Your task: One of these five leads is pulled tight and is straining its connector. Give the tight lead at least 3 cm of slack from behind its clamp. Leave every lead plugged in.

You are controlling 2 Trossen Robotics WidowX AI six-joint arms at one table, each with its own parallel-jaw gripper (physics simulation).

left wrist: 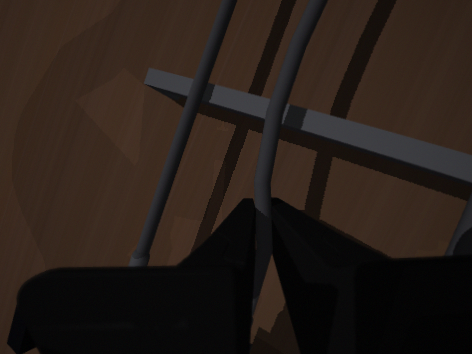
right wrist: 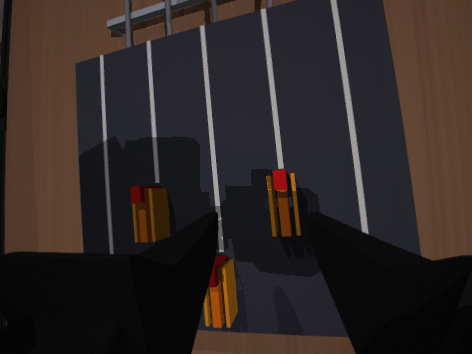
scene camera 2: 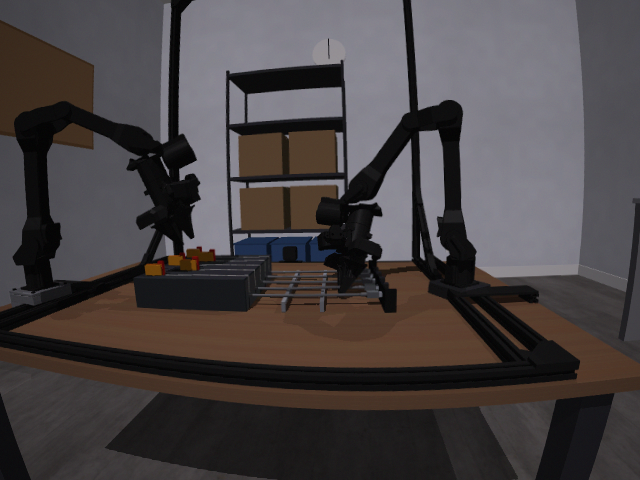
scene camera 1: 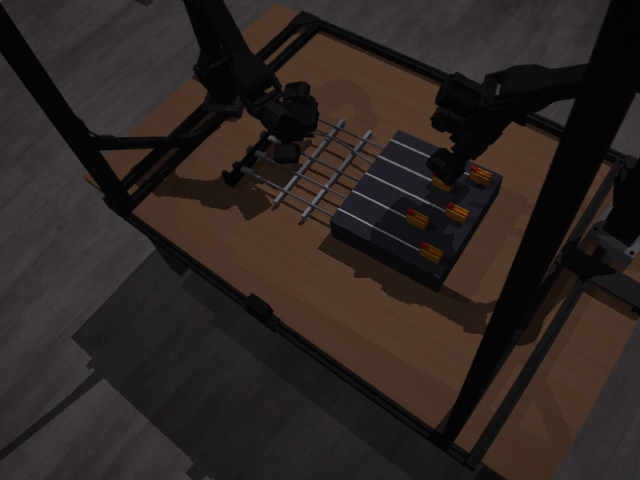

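Note:
My left gripper is shut on a grey lead, the second from the far side, between the connector strip and the rails. This lead bends at the fingertips; the neighbouring lead runs straight. My right gripper is open above the dark block. An orange clamp with a red front shows between its fingers, nearer the right-hand finger in the picture. The held lead's connector is hidden by the left gripper.
Two grey rails cross under the leads. Other orange clamps stand on the block close by. A black frame borders the table, with a tall black post at the right.

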